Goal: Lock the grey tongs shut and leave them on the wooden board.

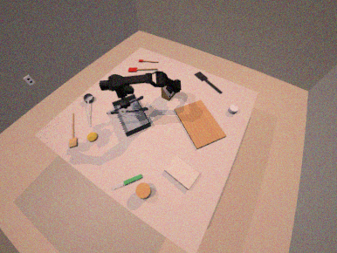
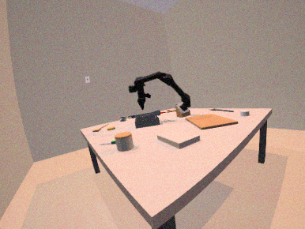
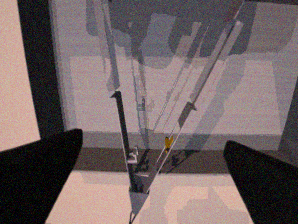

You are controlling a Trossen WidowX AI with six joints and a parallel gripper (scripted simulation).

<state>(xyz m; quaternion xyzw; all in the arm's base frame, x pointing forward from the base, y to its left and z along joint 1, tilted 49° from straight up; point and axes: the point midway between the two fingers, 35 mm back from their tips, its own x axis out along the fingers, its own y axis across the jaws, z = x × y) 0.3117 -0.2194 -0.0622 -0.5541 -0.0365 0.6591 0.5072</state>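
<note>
The roasting tin is 3 cm to the left of my gripper tip and 10 cm below it. The rest, counted from my gripper tip: wooden board (18 cm behind, 51 cm to the left, 12 cm below); green-handled tool (42 cm ahead, 28 cm to the left, 12 cm below); yellow disc (28 cm ahead, 11 cm to the right, 11 cm below).
</note>
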